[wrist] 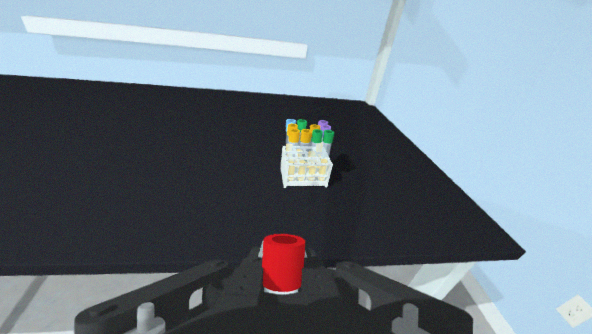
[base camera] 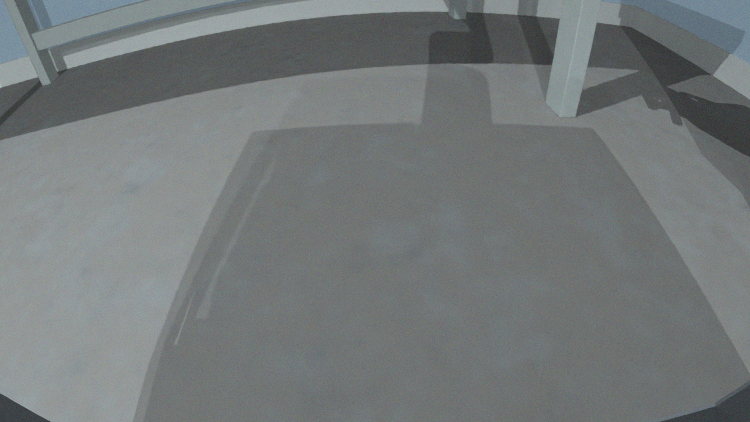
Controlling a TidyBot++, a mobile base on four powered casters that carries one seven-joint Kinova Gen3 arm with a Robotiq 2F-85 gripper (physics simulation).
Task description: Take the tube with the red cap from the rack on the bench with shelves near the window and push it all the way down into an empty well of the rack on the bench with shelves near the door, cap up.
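Places are measured from the arm's base along level axes (x left, y ahead, z down), in metres.
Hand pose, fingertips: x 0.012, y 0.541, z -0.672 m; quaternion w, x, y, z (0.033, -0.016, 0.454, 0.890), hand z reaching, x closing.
After its pixels a point has its place.
The tube with the red cap (wrist: pixel 283 264) @(y 0.496, x 0.013, z -0.729 m) is held cap up in my gripper (wrist: pixel 282 254) @(y 0.541, x 0.012, z -0.672 m), which is shut on it; the tube's body below the cap is mostly hidden. In the wrist view a white rack (wrist: pixel 306 183) @(y 0.810, x -0.029, z -0.529 m) stands on the black bench top (wrist: pixel 150 175) @(y 0.798, x 0.276, z -0.518 m), beyond the gripper and a little right of the held cap. Tubes with orange, green, purple and blue caps stand in its rear part. Its front wells show no caps. My gripper is apart from the rack, on the near side of the bench's front edge. The rack does not show in the base camera view.
In the base camera view, a bench leg (base camera: pixel 571 62) @(y 0.716, x -0.346, z 0.282 m) stands at the back right and another leg (base camera: pixel 32 47) @(y 1.174, x 1.119, z 0.258 m) at the far left. In the wrist view, a shelf post (wrist: pixel 385 55) @(y 1.397, x -0.311, z -0.710 m) rises at the bench's back right corner, and a white rail (wrist: pixel 165 37) @(y 1.309, x 0.459, z -0.690 m) runs along the wall.
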